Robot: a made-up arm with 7 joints. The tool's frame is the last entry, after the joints.
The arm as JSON. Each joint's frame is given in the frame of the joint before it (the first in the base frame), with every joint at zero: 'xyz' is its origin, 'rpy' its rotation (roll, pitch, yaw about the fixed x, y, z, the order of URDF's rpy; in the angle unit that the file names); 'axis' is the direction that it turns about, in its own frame. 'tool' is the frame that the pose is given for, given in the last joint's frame.
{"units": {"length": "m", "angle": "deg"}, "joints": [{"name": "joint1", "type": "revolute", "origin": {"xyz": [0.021, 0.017, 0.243], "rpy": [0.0, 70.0, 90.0]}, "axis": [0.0, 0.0, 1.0]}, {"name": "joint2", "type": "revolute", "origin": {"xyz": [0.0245, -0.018, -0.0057], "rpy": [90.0, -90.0, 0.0]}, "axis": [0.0, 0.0, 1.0]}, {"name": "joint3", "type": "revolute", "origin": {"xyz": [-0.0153, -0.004, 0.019], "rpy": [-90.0, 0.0, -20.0]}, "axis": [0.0, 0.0, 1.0]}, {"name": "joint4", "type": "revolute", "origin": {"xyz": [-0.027, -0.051, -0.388], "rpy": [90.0, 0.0, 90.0]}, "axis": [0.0, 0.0, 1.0]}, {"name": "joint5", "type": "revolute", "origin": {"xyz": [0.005, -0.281, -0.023], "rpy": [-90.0, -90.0, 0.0]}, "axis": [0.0, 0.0, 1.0]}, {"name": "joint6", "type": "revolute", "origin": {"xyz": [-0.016, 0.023, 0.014], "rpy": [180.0, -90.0, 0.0]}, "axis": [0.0, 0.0, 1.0]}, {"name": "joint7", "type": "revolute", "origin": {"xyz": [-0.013, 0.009, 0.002], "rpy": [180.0, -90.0, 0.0]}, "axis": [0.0, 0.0, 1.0]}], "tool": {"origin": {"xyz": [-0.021, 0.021, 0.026], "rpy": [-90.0, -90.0, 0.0]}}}
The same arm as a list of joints. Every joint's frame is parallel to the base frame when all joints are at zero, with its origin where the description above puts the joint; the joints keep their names.
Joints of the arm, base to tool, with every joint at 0 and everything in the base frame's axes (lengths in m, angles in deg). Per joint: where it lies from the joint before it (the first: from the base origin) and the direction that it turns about. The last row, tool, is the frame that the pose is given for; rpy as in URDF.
joint1: axis 0 0.9397 0.342 offset 0.021 0.017 0.243
joint2: axis 1 0 0 offset 0.018 0.003 -0.025
joint3: axis 0 0 1 offset 0.019 -0.013 -0.009
joint4: axis 0 1 0 offset 0.051 -0.027 -0.388
joint5: axis 0 0 1 offset -0.005 -0.023 -0.281
joint6: axis 0 1 0 offset -0.023 -0.016 0.014
joint7: axis 0 0 1 offset 0.009 0.002 -0.013
tool: offset -0.021 -0.021 0.026 rpy 0 -90 0

